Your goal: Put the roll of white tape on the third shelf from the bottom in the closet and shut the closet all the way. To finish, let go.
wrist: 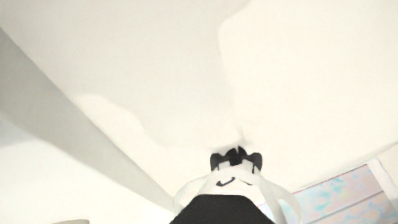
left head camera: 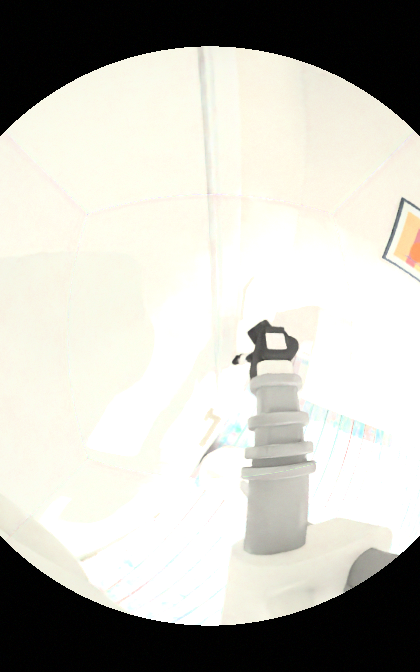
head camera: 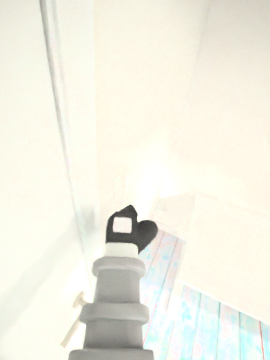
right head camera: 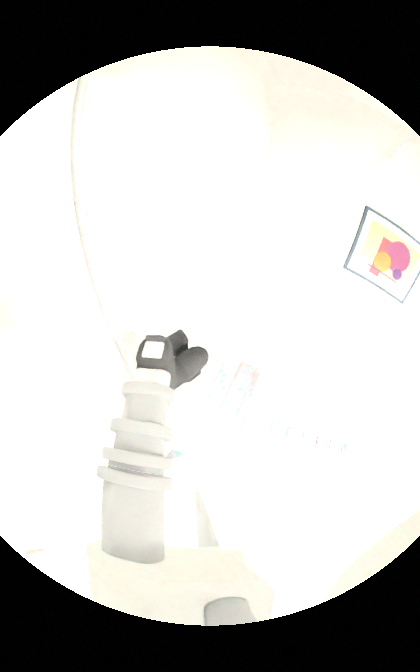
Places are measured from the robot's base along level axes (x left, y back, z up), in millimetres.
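Pixels of known places: gripper, fingertip midpoint: [wrist: 234,159].
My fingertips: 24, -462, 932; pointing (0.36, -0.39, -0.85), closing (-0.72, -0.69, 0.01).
Behind a point stands the place of what it marks, as x, y, z.
The roll of white tape does not show in these views. A pale door panel [head camera: 30,200] {123, -251, 1367} [left head camera: 145,350] fills the left side of the head camera and left head views, with a beige lever handle [head camera: 73,331] {111, -174, 903} [left head camera: 206,434] low near its edge. I cannot tell whether it is the closet's door, and no shelves show. My gripper [left head camera: 236,359] [wrist: 234,159] {24, -462, 932} is shut, with nothing visible between its fingers. It points left past the wrist, and its tips are close to a white surface in the wrist view; contact is unclear. The wrist hides the fingers in the head camera and right head views.
A grey band, seemingly an edge [wrist: 85,125] {71, -375, 1077}, runs diagonally left of the gripper in the wrist view. A white table [head camera: 230,245] {-724, -592, 692} stands at the right over the plank floor [head camera: 215,325] {-832, -300, -27} [wrist: 340,197] {-391, -991, -28}. A framed picture [left head camera: 407,240] [right head camera: 387,255] hangs on the right wall.
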